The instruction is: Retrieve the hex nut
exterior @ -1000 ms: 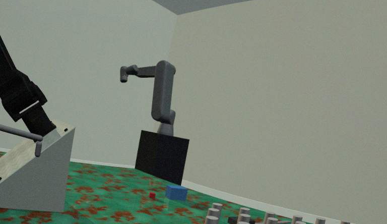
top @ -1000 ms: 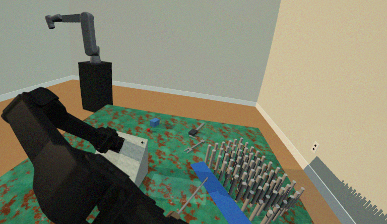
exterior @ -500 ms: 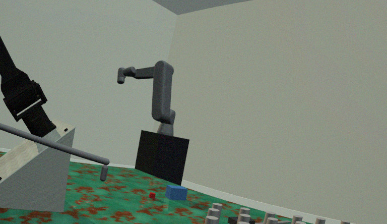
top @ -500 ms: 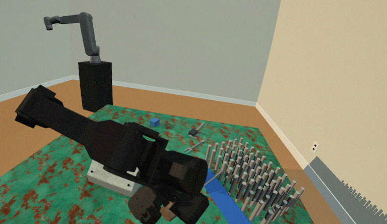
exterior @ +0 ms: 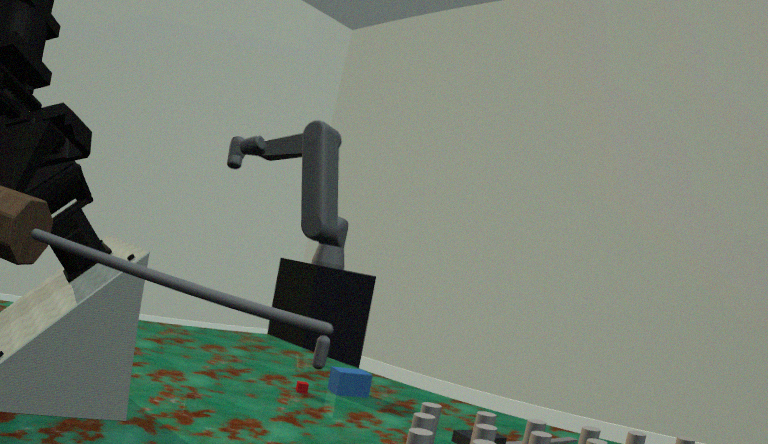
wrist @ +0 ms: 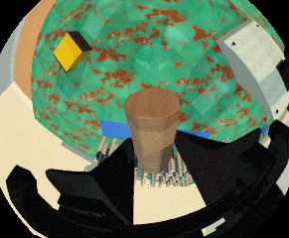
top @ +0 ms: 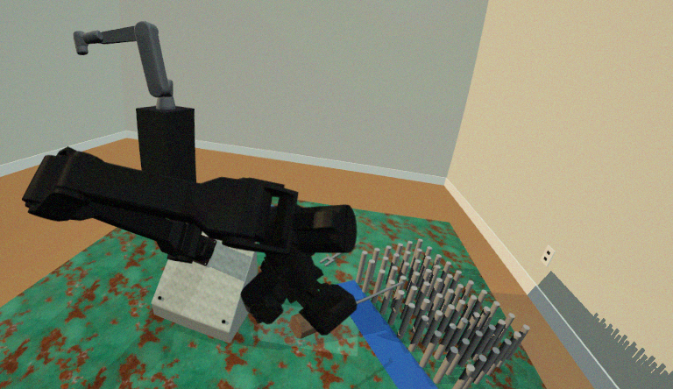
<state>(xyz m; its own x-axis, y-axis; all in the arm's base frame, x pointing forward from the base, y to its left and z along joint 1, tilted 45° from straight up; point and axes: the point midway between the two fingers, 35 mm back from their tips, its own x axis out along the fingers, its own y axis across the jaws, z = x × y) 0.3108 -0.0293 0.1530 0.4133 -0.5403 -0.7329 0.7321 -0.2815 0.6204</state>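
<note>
My gripper tip is 190 mm above the blue taped strip, 160 mm to the right of it and 130 mm short of it. Also, from my gripper tip: yellow block (220 mm to the right, 170 mm below, 80 mm ahead); brown-handled pick (80 mm to the left, 70 mm ahead, 10 mm below); grey nut (260 mm to the left, 260 mm ahead, 190 mm below).
</note>
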